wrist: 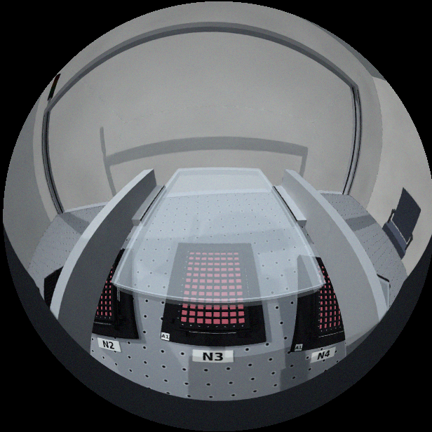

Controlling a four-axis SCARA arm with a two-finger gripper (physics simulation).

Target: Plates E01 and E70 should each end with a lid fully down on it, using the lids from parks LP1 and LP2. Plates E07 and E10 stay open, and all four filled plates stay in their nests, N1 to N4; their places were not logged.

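My gripper is shut on a clear lid, which spans level between the two finger pads. The lid is held above nest N3, apart from the plate there. The N3 plate is black with rows of pink-red wells; part of it shows through the lid and its near rows show below the lid's edge. Another filled plate sits in nest N2 at the left, partly behind the left finger. A filled plate sits in nest N4 at the right, partly behind the right finger. No plate code is readable. LP1 and LP2 do not show.
Name tags N2, N3 and N4 lie on the perforated table in front of their nests. A dark object shows at the far left behind the finger. A dark panel stands at the far right. A grey frame rises behind.
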